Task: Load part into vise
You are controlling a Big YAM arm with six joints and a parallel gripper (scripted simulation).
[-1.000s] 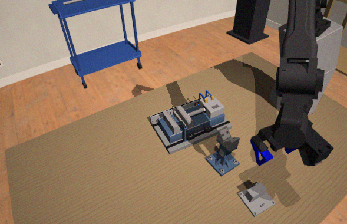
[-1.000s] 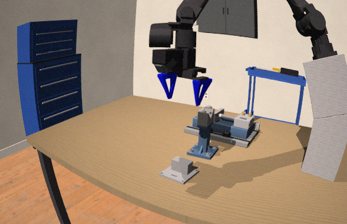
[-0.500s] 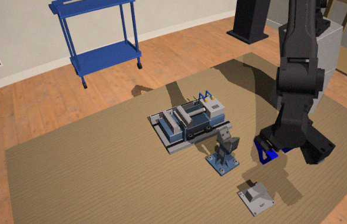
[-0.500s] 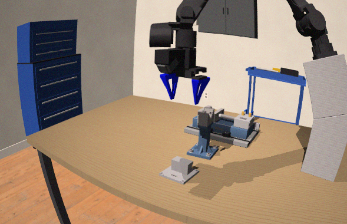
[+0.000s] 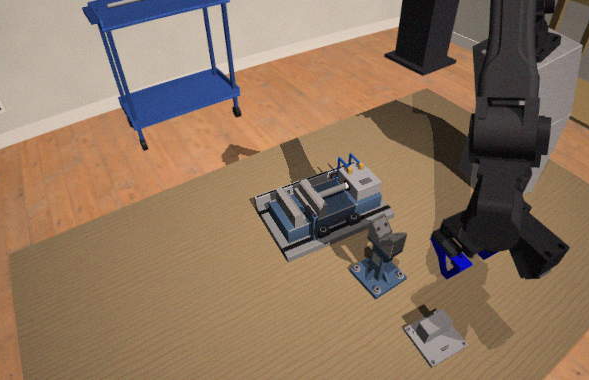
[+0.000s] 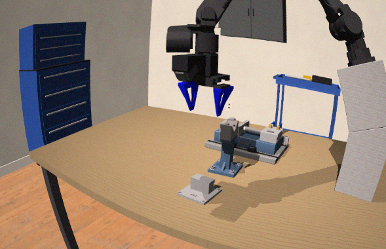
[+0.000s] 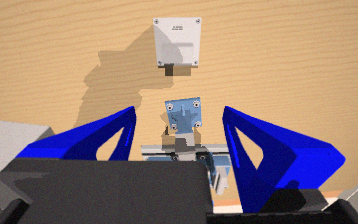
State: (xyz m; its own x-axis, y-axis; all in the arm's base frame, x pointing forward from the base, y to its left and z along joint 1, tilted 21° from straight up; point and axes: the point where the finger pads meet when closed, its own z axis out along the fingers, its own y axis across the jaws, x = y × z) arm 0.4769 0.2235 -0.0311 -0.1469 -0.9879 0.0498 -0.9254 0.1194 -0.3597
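Now: hand 1 cm to the left of the part and 21 cm above it. The rest, counted from my hand: work stop rod (5 cm ahead, 34 cm to the right, 15 cm below); cylinder rod (5 cm behind, 38 cm to the right, 16 cm below); infeed plate (1 cm to the left, 23 cm below).
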